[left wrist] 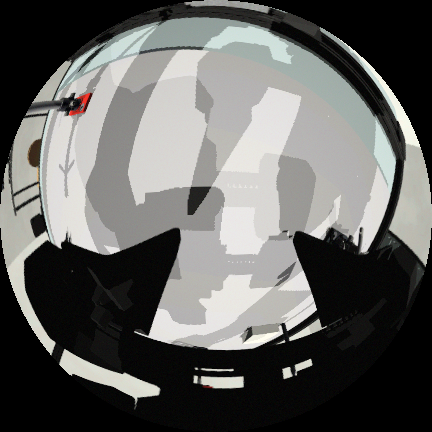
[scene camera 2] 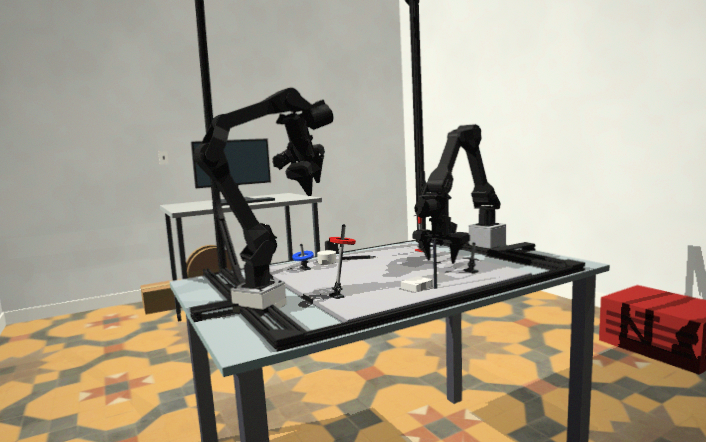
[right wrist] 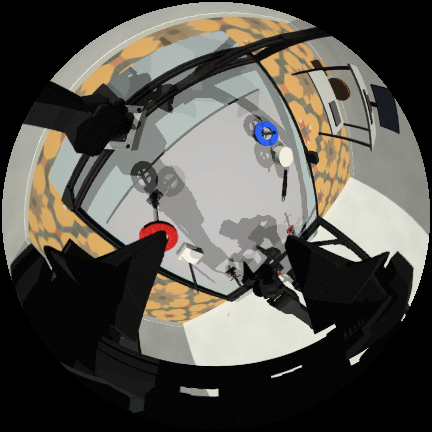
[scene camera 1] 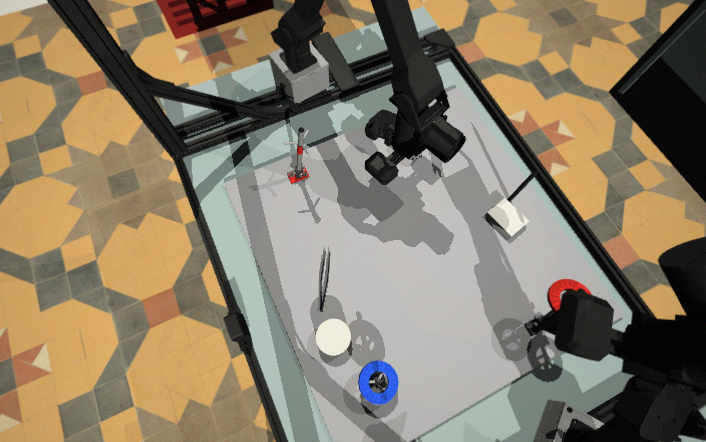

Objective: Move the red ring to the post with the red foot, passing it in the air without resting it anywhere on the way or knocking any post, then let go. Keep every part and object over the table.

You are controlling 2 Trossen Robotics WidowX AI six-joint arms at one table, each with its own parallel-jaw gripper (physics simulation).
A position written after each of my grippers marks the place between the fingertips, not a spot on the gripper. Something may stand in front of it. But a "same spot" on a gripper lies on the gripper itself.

Scene:
my left gripper: left wrist; scene camera 2 440,262; right wrist; scene camera 1 400,167
my right gripper: scene camera 2; right wrist; scene camera 1 571,335
same spot on my left gripper: (right wrist: 247,271) = (left wrist: 326,305)
same spot on my right gripper: (right wrist: 334,288) = (scene camera 2: 312,164)

